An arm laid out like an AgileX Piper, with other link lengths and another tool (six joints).
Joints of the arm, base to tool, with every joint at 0 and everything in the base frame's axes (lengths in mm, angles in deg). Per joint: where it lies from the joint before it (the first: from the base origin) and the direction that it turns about. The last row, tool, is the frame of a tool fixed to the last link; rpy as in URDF.
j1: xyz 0.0 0.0 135.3 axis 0 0 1
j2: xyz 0.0 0.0 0.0 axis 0 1 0
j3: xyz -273.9 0.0 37.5 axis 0 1 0
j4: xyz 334.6 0.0 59.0 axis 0.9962 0 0.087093
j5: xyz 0.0 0.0 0.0 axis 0 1 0
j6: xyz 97.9 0.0 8.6 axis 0.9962 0 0.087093
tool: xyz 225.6 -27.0 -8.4 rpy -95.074 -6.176 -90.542
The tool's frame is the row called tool.
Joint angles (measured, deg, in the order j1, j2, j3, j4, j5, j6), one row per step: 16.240, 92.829, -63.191, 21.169, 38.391, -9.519; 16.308, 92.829, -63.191, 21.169, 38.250, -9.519; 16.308, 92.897, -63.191, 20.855, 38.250, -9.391; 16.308, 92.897, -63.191, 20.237, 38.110, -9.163; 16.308, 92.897, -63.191, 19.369, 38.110, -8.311; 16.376, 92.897, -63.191, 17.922, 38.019, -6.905; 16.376, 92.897, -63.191, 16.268, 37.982, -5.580; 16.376, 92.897, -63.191, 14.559, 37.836, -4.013; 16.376, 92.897, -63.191, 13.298, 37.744, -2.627; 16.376, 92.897, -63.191, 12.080, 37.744, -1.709; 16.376, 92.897, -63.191, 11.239, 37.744, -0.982
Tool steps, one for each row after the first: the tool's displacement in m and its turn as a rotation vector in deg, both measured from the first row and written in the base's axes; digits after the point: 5 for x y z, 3 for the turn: 0.00052, 0.00055, 0.00027, 0.016, -0.132, 0.022; 0.00052, -0.00061, -0.00057, -0.226, -0.103, 0.044; 0.00158, -0.00279, -0.00078, -0.659, -0.314, 0.063; 0.00176, -0.00566, -0.00148, -1.081, -0.249, -0.303; 0.00239, -0.00989, -0.00237, -1.773, -0.250, -0.864; 0.00323, -0.01549, -0.00337, -2.680, -0.302, -1.326; 0.00464, -0.02115, -0.00406, -3.512, -0.421, -2.007; 0.00553, -0.02522, -0.00453, -4.031, -0.440, -2.706; 0.00618, -0.02936, -0.00504, -4.714, -0.518, -2.998; 0.00661, -0.03219, -0.00536, -5.146, -0.551, -3.282
